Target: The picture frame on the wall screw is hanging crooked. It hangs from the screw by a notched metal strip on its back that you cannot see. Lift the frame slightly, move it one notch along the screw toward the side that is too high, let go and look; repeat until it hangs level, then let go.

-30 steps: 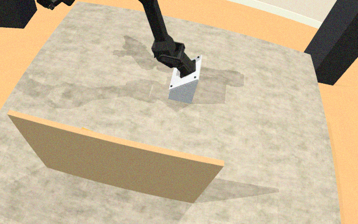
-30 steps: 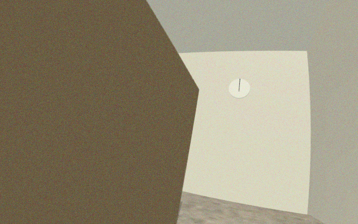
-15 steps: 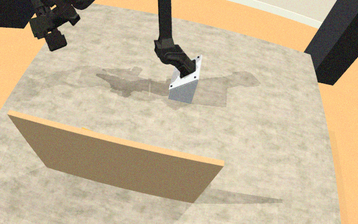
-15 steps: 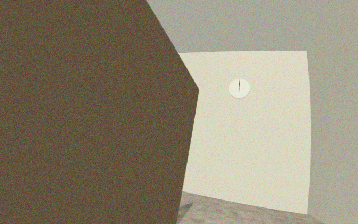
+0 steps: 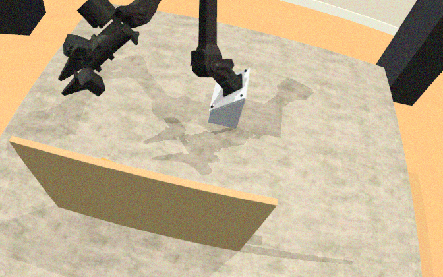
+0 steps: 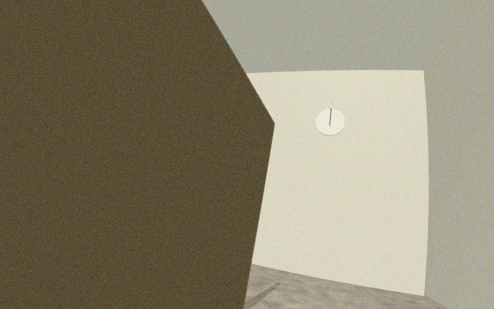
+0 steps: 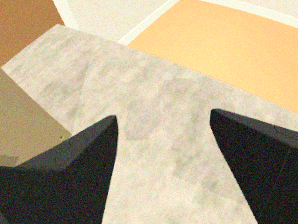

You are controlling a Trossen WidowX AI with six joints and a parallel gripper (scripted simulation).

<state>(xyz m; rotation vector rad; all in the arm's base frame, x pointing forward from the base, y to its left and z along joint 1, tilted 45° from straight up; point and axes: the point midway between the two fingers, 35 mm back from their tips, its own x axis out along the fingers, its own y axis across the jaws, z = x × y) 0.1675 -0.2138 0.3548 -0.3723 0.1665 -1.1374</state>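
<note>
The picture frame lies 22 cm ahead of my gripper tip, 23 cm to the left of it and 4 cm below it. From my gripper tip the other things lie so: tan wall panel (23 cm ahead, 24 cm to the left, 5 cm below).
</note>
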